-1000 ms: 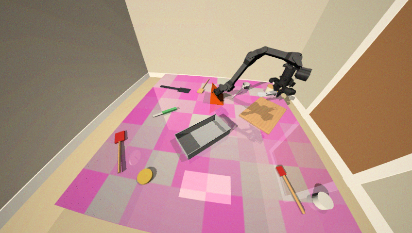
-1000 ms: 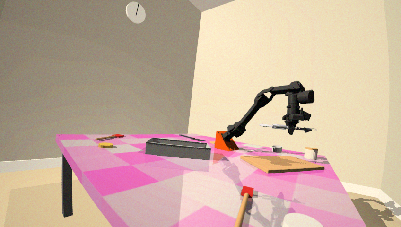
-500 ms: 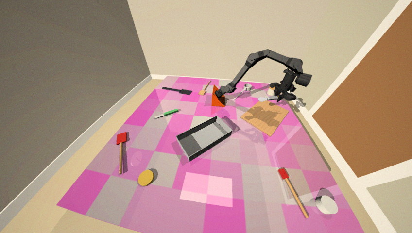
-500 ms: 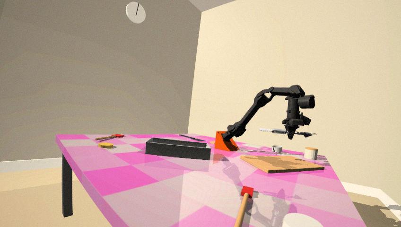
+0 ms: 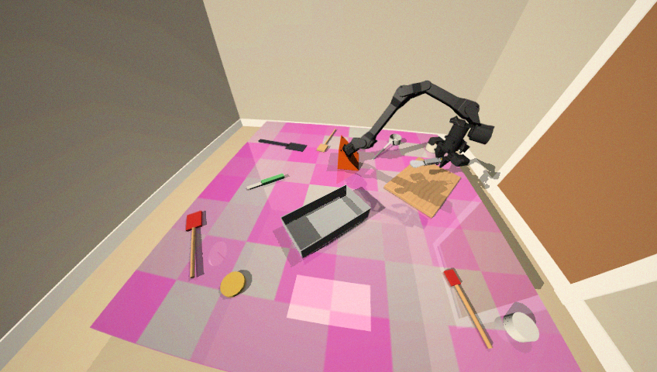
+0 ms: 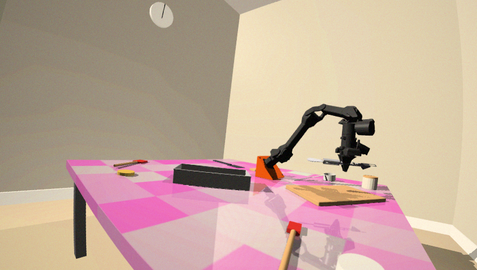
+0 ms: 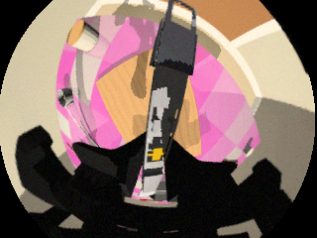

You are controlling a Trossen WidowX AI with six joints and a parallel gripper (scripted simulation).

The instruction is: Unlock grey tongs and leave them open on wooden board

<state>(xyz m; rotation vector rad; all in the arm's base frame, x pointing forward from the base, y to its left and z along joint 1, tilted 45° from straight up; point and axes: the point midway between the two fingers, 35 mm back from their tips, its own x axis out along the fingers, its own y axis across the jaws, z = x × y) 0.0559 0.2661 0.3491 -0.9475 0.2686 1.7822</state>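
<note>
Now: gripper tip 1 cm short of the wooden board, 3 cm to the left of it and 10 cm above it. Also, from my gripper tip: yellow lock piece: 4 cm above; then beige cup: 34 cm behind, 7 cm to the left, 7 cm below; then roasting tin: 35 cm ahead, 43 cm to the right, 8 cm below.
</note>
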